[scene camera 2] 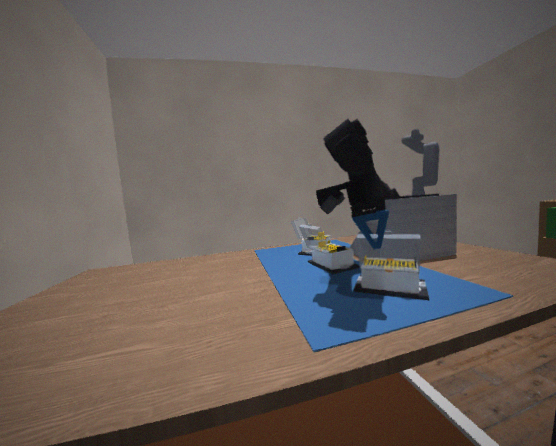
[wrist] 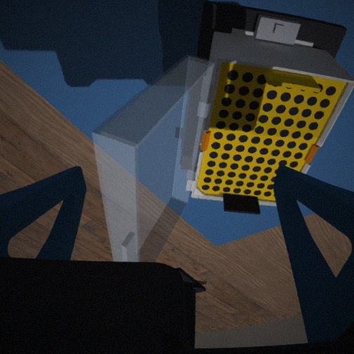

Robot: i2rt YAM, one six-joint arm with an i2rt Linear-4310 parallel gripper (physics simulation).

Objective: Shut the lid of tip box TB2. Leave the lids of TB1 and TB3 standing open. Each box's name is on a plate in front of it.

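Places are measured from the arm's base along level axes (x right, y up, z back), in metres.
Pixels of known places: gripper, fingertip midpoint: [scene camera 2: 376,244]; arm's base, origin of the base link: [scene camera 2: 401,222].
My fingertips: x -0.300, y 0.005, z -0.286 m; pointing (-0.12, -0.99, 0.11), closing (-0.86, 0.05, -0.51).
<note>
For each thing: its top centre in the pictures, then the offset to it from my fingertips. "pt": a spot on its surface instead. Level surfaces: height alone.
- tip box, middle of its top: [scene camera 2: 389,259] dy -0.054, dx +0.042, dz +0.059 m
- middle box, middle of its top: [scene camera 2: 334,245] dy -0.054, dx +0.261, dz +0.000 m
- far box, surface spot: [scene camera 2: 307,246] pt dy -0.053, dx +0.293, dz -0.086 m
- far box's lid, surface spot: [scene camera 2: 299,227] pt dy +0.018, dx +0.288, dz -0.111 m
- blue mat, its level: dy -0.120 m
- wooden table, its level: dy -0.123 m
A tip box [scene camera 2: 390,277] stands nearest scene camera 2, its lid [scene camera 2: 402,244] upright. A middle box [scene camera 2: 332,259] and a far box [scene camera 2: 306,246] stand behind it; the far box's lid [scene camera 2: 299,227] is raised. The middle lid is hard to make out. The wrist view shows a box with a yellow tip rack [wrist: 265,130] at upper right and its clear lid [wrist: 117,185] standing open on the left. Its name plate [wrist: 290,36] is not readable. My gripper [scene camera 2: 377,245] [wrist: 179,176] is open and empty. In the wrist view, the lid shows between its fingers.
The boxes stand on a blue mat [scene camera 2: 300,305] [wrist: 212,230] on the wooden table [scene camera 2: 175,320]. A large grey block [scene camera 2: 440,225] stands behind the near box, with a grey arm-like shape [scene camera 2: 431,165] above it. The floor [scene camera 2: 500,350] shows beyond the table edge.
</note>
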